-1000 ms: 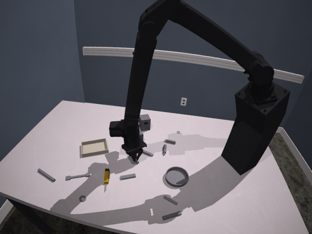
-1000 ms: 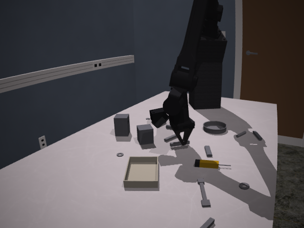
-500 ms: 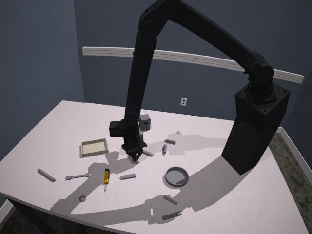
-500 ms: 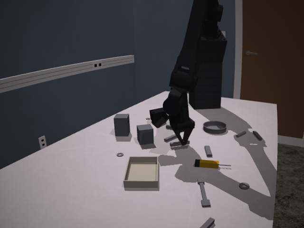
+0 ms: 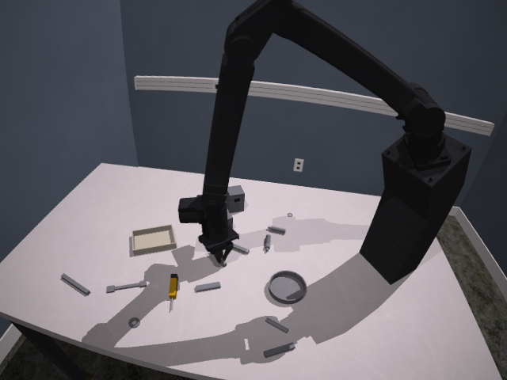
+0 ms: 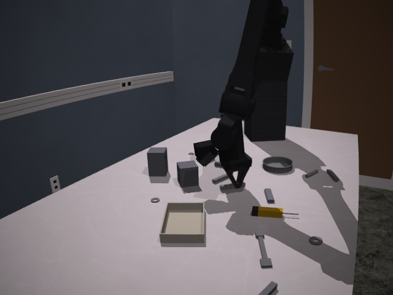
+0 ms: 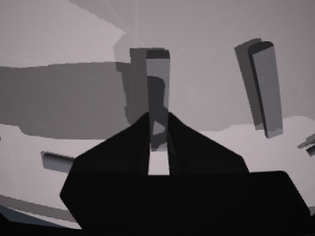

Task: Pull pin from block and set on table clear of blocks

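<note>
My hand is 1 cm to the left of the grey pin and 1 cm short of it. Also, from my hand: yellow tool: 14 cm to the left, 10 cm ahead; then round dish: 21 cm behind, 6 cm to the left; then grey bar: 7 cm to the right, 4 cm behind, 1 cm below.
</note>
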